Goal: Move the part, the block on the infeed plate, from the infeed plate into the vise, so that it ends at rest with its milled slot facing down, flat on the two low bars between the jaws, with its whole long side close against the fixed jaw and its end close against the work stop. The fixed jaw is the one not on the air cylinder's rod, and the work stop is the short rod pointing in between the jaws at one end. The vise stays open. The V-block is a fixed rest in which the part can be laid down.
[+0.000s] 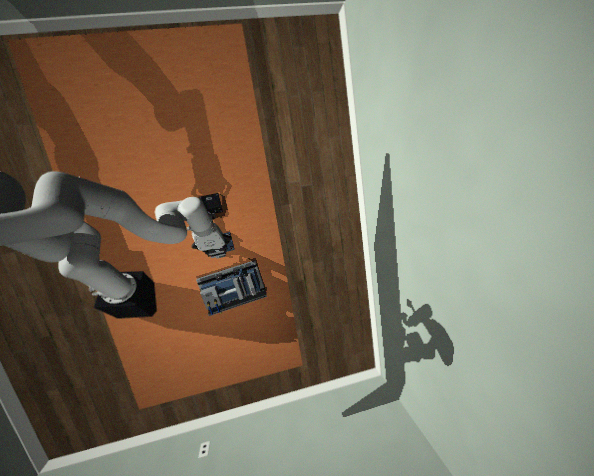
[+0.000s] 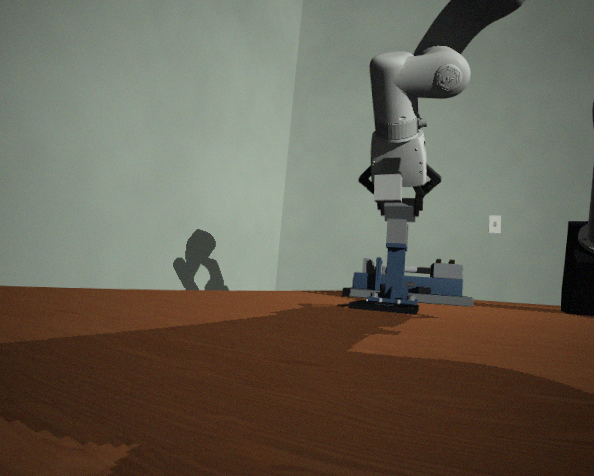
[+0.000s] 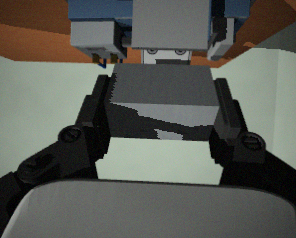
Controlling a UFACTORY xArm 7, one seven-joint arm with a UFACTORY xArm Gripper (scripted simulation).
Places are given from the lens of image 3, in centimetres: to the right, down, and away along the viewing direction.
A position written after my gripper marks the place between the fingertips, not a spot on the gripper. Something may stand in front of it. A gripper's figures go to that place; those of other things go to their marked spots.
my gripper (image 3: 160, 94): 1, -2, 14
grey part (image 3: 146, 101): 0, -1, 11
